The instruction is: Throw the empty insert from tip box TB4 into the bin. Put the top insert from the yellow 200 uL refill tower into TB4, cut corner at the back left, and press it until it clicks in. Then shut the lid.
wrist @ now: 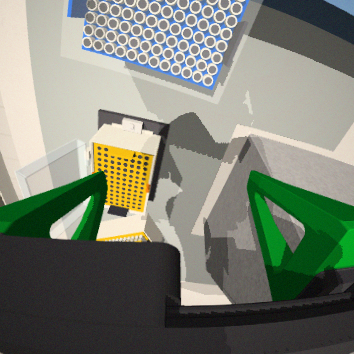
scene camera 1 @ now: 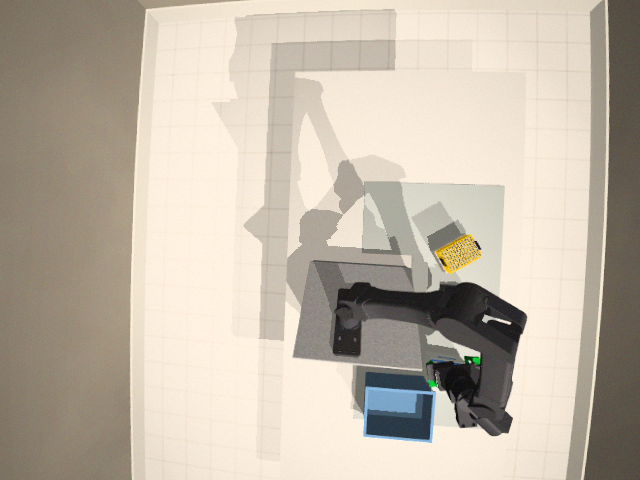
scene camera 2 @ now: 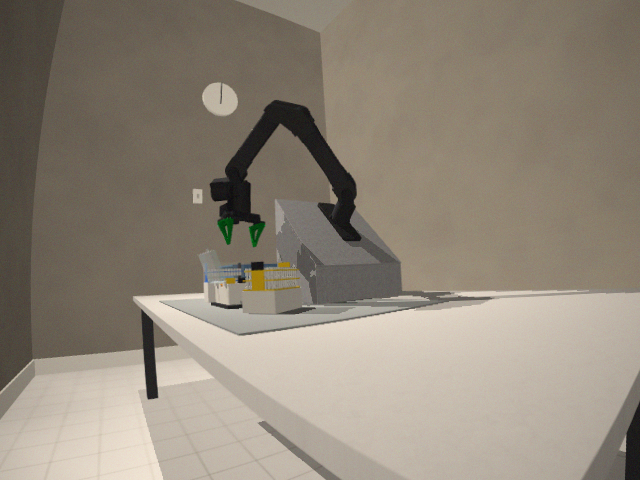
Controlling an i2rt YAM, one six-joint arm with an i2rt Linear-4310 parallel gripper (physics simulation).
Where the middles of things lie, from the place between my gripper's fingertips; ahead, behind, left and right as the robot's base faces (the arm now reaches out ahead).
Scene:
Now: hand 60 mm short of the yellow insert [wrist: 126,171], 120 mm to the right of it and 110 mm above it. From my hand the other things lie so: blue bin [scene camera 1: 399,407] 120 mm behind, 210 mm to the right, 110 mm below; then clear lid [wrist: 68,162] 130 mm ahead, 120 mm to the left, 70 mm below.

